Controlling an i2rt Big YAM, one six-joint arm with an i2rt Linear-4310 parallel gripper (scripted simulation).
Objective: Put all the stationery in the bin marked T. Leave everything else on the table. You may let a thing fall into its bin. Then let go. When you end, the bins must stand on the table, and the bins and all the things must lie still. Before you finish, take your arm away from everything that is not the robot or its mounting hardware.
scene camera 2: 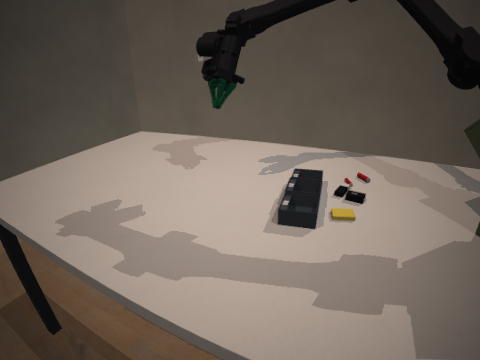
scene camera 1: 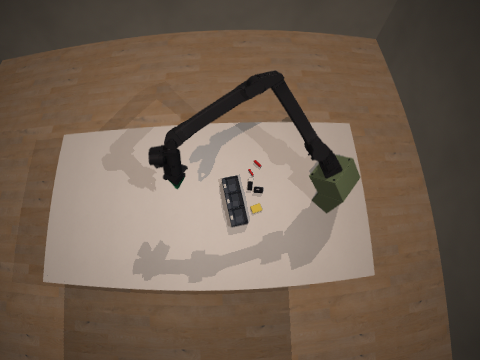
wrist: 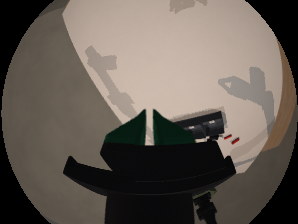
Path:
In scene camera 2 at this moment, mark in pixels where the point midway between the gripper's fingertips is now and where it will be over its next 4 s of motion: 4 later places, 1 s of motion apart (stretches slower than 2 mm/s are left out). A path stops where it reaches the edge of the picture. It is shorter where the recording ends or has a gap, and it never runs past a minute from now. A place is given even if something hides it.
The gripper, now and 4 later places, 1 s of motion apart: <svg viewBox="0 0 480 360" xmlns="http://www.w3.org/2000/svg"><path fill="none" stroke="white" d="M216 108L276 107L360 118L358 117L344 129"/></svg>

